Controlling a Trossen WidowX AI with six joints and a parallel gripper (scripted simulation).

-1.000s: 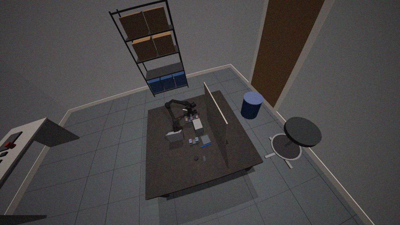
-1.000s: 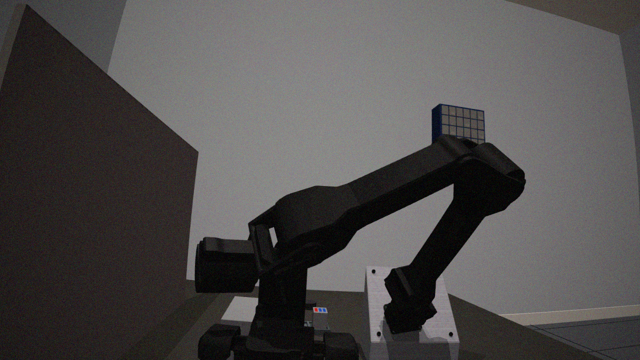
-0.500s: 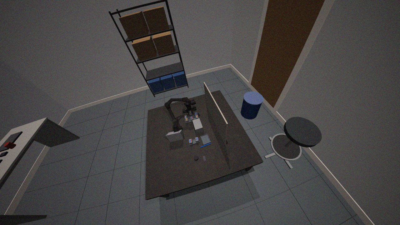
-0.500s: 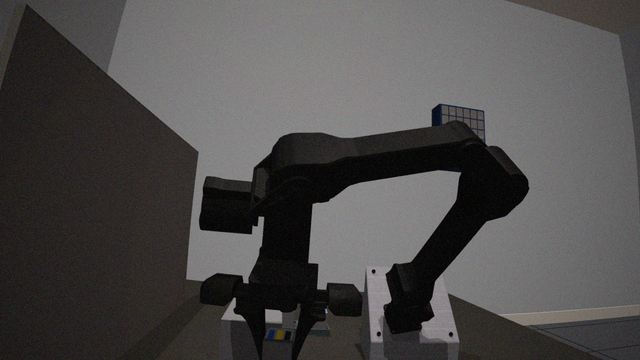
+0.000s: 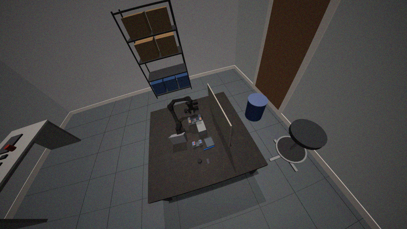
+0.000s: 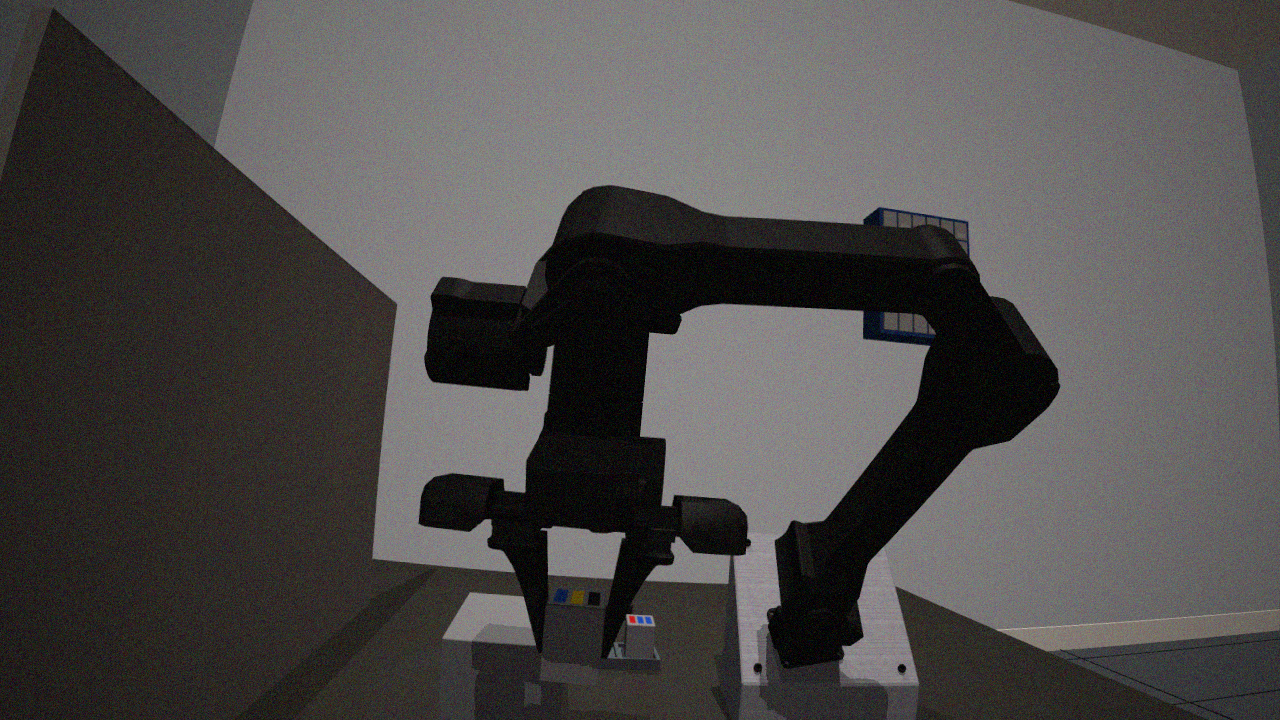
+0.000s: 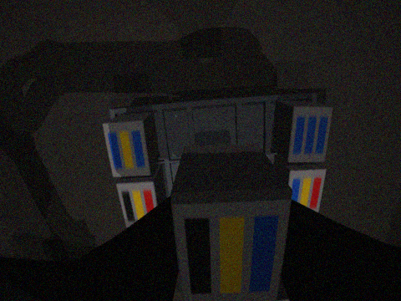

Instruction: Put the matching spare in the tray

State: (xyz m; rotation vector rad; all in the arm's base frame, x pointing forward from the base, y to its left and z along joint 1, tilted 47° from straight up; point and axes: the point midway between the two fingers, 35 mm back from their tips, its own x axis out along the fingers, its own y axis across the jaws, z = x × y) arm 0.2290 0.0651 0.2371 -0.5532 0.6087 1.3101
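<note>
Right now my gripper tip is 80 mm short of the grey tray, 420 mm to the left of it and 140 mm above it. Round my gripper tip: tall upright panel 290 mm ahead, 220 mm to the right, 90 mm above; spare 100 mm behind, 390 mm to the right, 100 mm below; grey mounted unit 50 mm ahead, 210 mm to the right, 90 mm below.
</note>
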